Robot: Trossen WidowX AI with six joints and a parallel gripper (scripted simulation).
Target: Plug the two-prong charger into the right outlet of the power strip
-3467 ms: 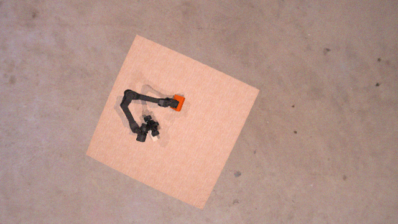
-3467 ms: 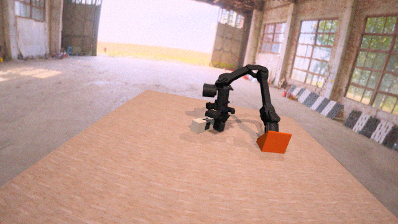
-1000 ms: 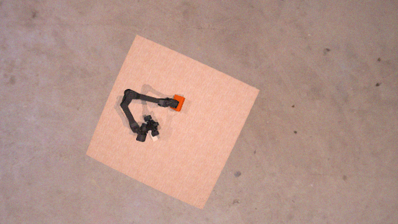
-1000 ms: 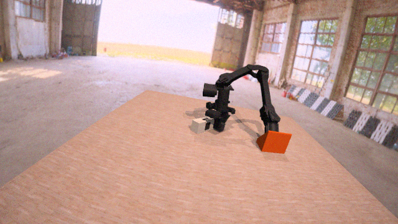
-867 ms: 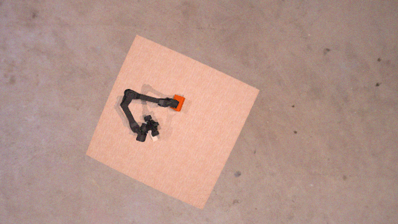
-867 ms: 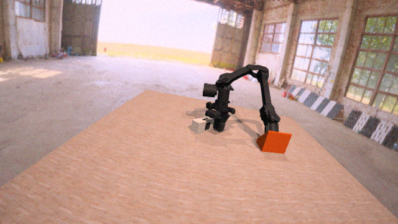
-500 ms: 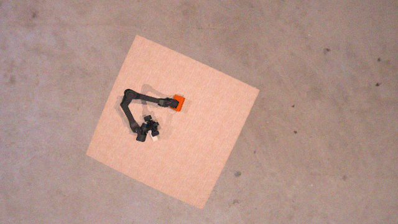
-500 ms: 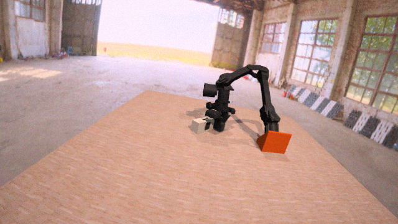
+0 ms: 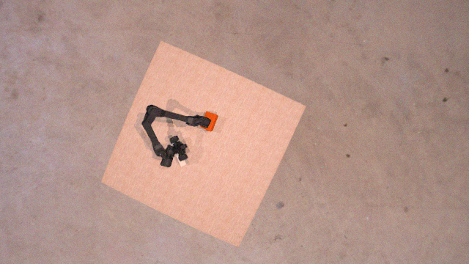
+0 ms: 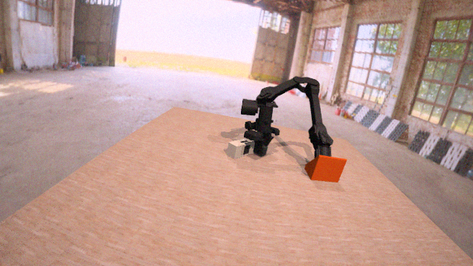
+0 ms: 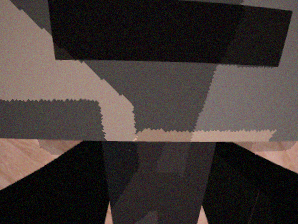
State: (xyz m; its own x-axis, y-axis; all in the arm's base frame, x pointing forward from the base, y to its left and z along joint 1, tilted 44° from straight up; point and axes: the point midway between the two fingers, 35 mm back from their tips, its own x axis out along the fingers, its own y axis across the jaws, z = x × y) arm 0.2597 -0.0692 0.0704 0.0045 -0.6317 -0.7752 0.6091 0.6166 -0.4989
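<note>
The two-prong charger is 1 cm ahead of my gripper tip, 1 cm to the right of it and 1 cm above it.
</note>
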